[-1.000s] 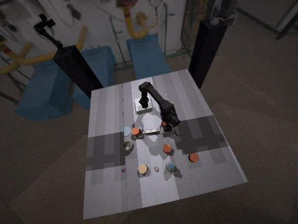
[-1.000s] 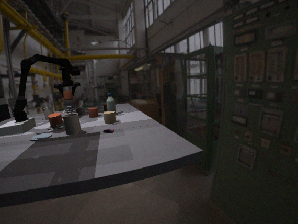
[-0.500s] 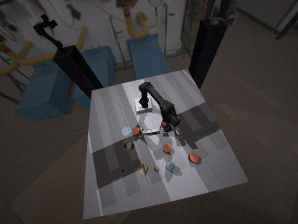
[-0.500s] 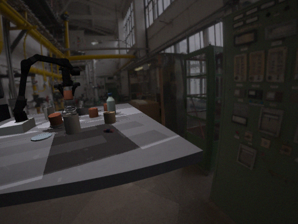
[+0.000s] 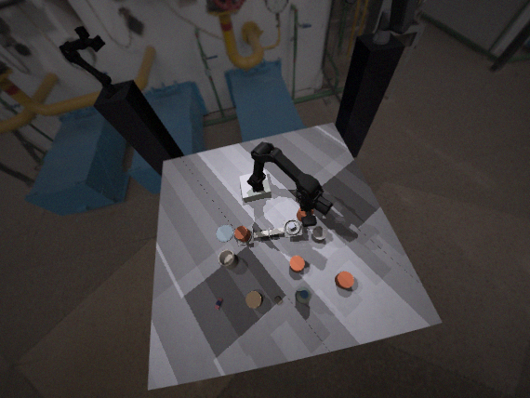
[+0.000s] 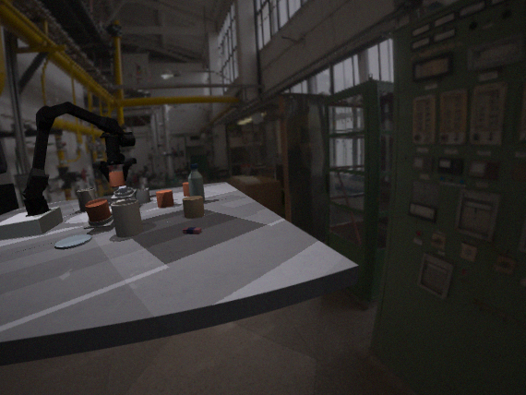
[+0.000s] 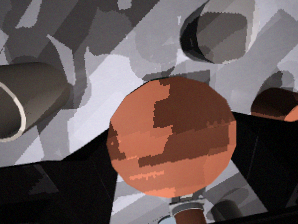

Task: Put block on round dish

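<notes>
Right now my gripper tip is 4 cm short of the grey block, 7 cm to the left of it and 3 cm above it. The rest, counted from my gripper tip: orange cup 2 cm to the left, 1 cm above; then small balance 4 cm ahead, 20 cm to the right, 8 cm below; then grey cup 7 cm ahead, 6 cm to the left, 8 cm below.
</notes>
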